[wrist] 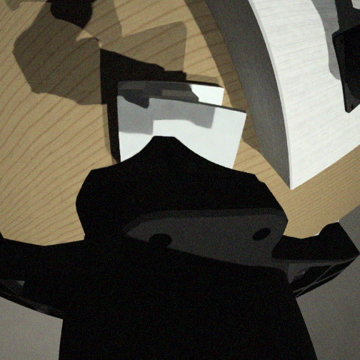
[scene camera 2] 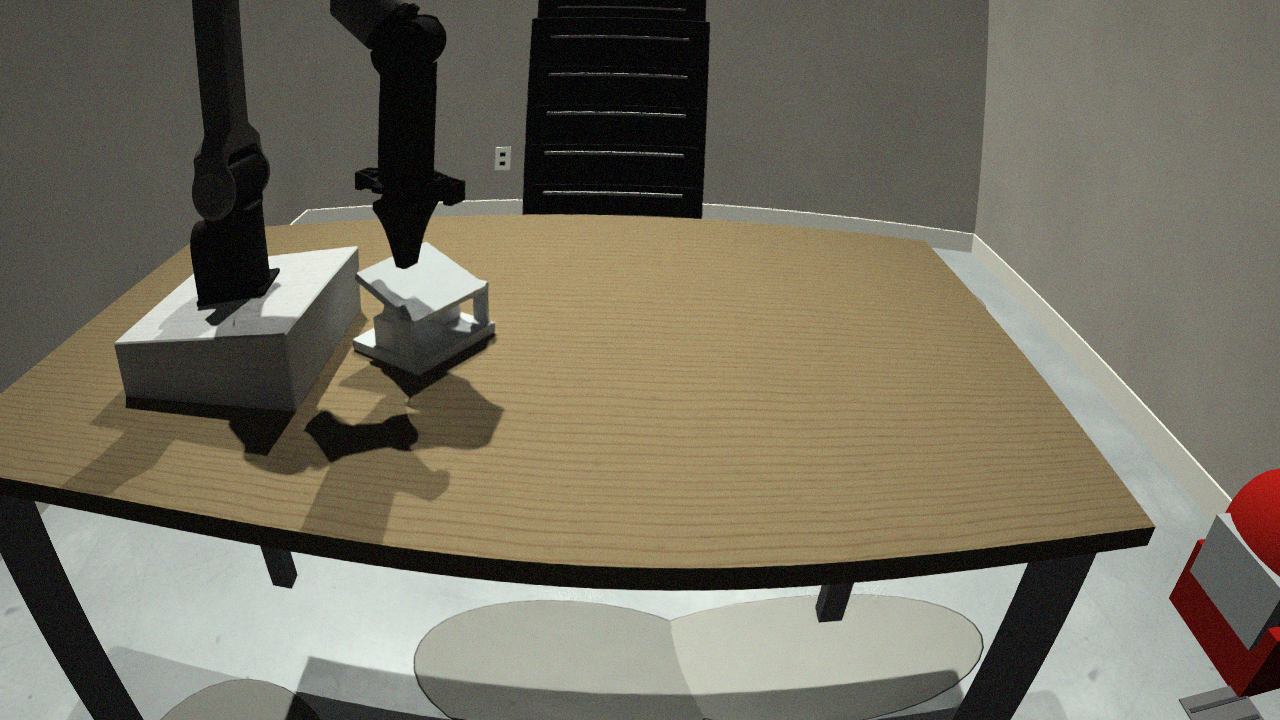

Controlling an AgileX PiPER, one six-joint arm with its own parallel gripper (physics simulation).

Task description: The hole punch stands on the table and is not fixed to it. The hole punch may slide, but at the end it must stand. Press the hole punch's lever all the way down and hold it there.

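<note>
The white hole punch [scene camera 2: 394, 330] [wrist: 212, 94] stands upright on the table [scene camera 2: 716, 402] [wrist: 45, 190]. Its flat, tilted lever [scene camera 2: 443, 273] [wrist: 195, 132] is raised, with an open gap between it and the base in the scene view. My black gripper [scene camera 2: 407, 264] [wrist: 162, 150] is shut, with nothing seen between its fingers. It points down, and its tip is at the lever's top face, toward the back left edge in the scene view. Whether the tip touches the lever cannot be told. The gripper hides part of the lever in the wrist view.
The white block [scene camera 2: 210, 371] [wrist: 280, 65] that carries the arm's base stands close beside the hole punch, on its left in the scene view. A black drawer cabinet [scene camera 2: 617, 94] stands behind the table. A red object [scene camera 2: 1203, 595] is at the far right, beyond the table.
</note>
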